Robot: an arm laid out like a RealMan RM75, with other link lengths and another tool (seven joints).
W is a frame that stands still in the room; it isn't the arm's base.
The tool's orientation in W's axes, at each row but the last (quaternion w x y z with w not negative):
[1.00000 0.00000 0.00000 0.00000]
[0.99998 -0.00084 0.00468 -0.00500]
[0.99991 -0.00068 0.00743 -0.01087]
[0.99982 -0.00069 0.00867 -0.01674]
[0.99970 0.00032 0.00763 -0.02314]
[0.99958 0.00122 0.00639 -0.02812]
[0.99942 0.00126 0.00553 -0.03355]
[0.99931 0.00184 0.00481 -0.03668]
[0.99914 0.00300 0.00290 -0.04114]
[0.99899 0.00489 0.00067 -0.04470]
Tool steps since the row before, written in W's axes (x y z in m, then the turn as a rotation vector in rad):
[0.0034 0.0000 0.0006 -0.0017 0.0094 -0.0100]
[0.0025 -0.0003 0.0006 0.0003 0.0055 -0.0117]
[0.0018 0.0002 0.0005 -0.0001 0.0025 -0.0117]
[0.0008 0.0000 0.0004 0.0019 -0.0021 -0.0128]
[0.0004 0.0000 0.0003 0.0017 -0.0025 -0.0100]
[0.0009 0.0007 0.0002 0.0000 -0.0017 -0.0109]
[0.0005 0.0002 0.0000 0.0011 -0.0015 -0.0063]
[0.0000 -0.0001 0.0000 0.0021 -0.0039 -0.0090]
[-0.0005 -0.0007 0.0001 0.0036 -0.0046 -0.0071]
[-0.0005 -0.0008 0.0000 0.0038 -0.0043 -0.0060]
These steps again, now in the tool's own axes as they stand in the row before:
[0.0034 0.0000 0.0006 -0.0017 0.0094 -0.0100]
[0.0025 -0.0003 0.0006 0.0004 0.0055 -0.0117]
[0.0018 0.0002 0.0005 0.0000 0.0025 -0.0117]
[0.0008 0.0000 0.0004 0.0022 -0.0020 -0.0128]
[0.0004 0.0000 0.0003 0.0020 -0.0024 -0.0100]
[0.0009 0.0007 0.0002 0.0002 -0.0017 -0.0109]
[0.0005 0.0002 0.0000 0.0013 -0.0014 -0.0063]
[0.0000 -0.0001 0.0000 0.0025 -0.0038 -0.0090]
[-0.0004 -0.0007 0.0001 0.0040 -0.0043 -0.0071]
[-0.0004 -0.0008 0.0000 0.0042 -0.0040 -0.0060]

